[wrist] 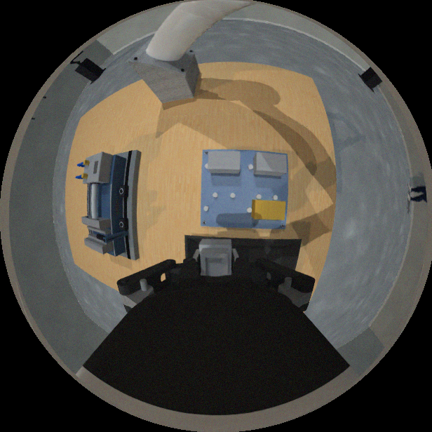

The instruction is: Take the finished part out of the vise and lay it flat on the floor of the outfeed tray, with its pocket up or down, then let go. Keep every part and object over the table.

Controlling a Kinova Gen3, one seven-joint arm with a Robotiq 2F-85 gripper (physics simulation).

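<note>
My gripper [215, 255] is shut on the finished part [216, 245], a grey block whose square pocket faces the camera. The part is held over the left portion of the black outfeed tray [280, 252]. Its height above the tray floor is hard to tell. The part and the gripper cover the tray's left and near portions. The vise [106, 200], grey and blue, stands at the left of the view, well away from the gripper. No part shows between its jaws.
A blue plate [240, 182] lies just beyond the tray, with two grey blocks [224, 162] [270, 164], a yellow block [269, 210] and several white pins. The robot's base [172, 77] stands at the far edge of the wooden table [170, 145]. Blue-and-yellow fittings [82, 164] stick out from the vise.
</note>
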